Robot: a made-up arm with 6 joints.
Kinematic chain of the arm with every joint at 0, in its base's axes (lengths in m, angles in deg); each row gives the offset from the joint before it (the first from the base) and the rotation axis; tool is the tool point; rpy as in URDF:
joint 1: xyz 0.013 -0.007 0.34 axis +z
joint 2: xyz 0.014 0 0.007 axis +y
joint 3: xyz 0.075 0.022 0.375 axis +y
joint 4: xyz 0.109 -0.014 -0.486 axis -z
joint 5: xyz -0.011 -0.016 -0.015 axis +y
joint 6: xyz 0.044 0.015 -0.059 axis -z
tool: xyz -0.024 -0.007 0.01 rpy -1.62 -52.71 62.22
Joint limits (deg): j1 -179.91..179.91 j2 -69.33..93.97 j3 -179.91..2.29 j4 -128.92..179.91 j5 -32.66..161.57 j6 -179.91..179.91
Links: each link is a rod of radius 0.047 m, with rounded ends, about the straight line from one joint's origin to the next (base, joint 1, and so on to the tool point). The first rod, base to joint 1, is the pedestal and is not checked.
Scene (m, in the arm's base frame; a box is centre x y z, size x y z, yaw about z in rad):
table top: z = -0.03
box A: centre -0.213 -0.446 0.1 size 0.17 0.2 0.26 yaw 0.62
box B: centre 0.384 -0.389 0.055 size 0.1 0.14 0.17 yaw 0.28
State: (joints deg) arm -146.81 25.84 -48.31 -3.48 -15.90 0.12
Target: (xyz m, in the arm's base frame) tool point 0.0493 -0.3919 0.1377
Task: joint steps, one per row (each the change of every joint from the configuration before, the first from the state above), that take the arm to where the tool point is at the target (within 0.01 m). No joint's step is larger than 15 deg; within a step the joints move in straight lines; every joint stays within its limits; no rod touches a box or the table.
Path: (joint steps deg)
1: 8.41 5.17 -12.53 4.80 -3.35 4.29
2: 8.42 5.17 -12.52 4.80 -3.35 4.30
3: 8.41 5.17 -12.53 4.81 -3.36 4.29
4: 8.42 5.16 -12.53 4.80 -3.35 4.30
5: 8.41 5.17 -12.52 4.80 -3.35 4.29
6: 3.25 -5.11 14.32 -4.54 2.78 -2.89
7: 3.25 -5.10 14.33 -4.55 2.77 -2.89
8: 3.24 -5.11 14.32 -4.55 2.78 -2.89
9: 3.25 -5.11 14.33 -4.54 2.78 -2.90
10: 3.25 -5.11 14.33 -4.55 2.77 -2.89
11: 3.24 -5.11 14.32 -4.55 2.78 -2.89

